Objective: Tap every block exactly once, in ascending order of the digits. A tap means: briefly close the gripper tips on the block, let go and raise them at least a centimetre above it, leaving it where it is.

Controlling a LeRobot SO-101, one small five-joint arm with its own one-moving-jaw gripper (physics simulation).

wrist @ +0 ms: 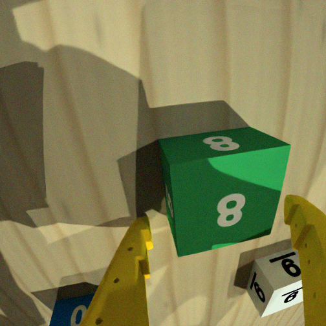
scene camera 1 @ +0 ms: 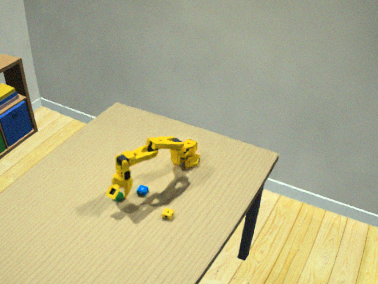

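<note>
My gripper is open, its two jaws apart in a V. In the wrist view a green block marked 8 shows between and beyond the tips, not pressed by them. A blue block marked 0 lies at the lower left, partly behind the left jaw. A white block is partly hidden by the right jaw; its digit looks like a 6 with a bar above it, so a 9 if the bar is an underline. A yellow block lies nearer the scene camera; its digit is too small to read.
The blocks lie on the wooden table. The arm reaches over it from its base, and its shadow falls around the blocks. A shelf unit stands on the floor at the far left, away from the table.
</note>
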